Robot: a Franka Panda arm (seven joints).
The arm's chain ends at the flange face. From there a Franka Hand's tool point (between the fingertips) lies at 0.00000 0.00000 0.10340 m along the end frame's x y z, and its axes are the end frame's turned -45 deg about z.
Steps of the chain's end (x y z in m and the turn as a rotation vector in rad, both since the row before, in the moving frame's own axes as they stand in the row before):
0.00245 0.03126 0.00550 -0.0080 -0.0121 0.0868
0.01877 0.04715 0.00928 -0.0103 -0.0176 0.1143
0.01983 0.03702 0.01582 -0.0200 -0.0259 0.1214
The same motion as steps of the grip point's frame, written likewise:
-0.02183 0.02347 0.00549 0.0029 -0.0142 0.0868
-0.02207 0.04596 0.00926 0.0052 -0.0197 0.1143
-0.01548 0.03957 0.01576 0.0042 -0.0325 0.1214

